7 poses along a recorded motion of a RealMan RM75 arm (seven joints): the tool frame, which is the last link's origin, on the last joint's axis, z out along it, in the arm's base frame.
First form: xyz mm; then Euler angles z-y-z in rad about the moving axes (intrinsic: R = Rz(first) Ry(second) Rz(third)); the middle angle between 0 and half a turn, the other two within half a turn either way.
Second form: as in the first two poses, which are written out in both.
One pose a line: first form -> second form
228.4 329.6 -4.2 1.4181 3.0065 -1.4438 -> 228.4 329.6 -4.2 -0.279 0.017 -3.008
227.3 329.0 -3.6 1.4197 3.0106 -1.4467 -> 227.3 329.0 -3.6 -0.274 0.016 -3.012
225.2 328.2 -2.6 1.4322 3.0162 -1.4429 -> 225.2 328.2 -2.6 -0.265 0.016 -3.017
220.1 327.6 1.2 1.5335 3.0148 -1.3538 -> 220.1 327.6 1.2 -0.253 0.027 -3.018
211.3 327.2 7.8 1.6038 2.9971 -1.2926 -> 211.3 327.2 7.8 -0.242 0.040 -3.003
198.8 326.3 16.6 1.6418 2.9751 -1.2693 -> 198.8 326.3 16.6 -0.227 0.049 -2.982
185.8 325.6 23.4 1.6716 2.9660 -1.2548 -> 185.8 325.6 23.4 -0.211 0.054 -2.975
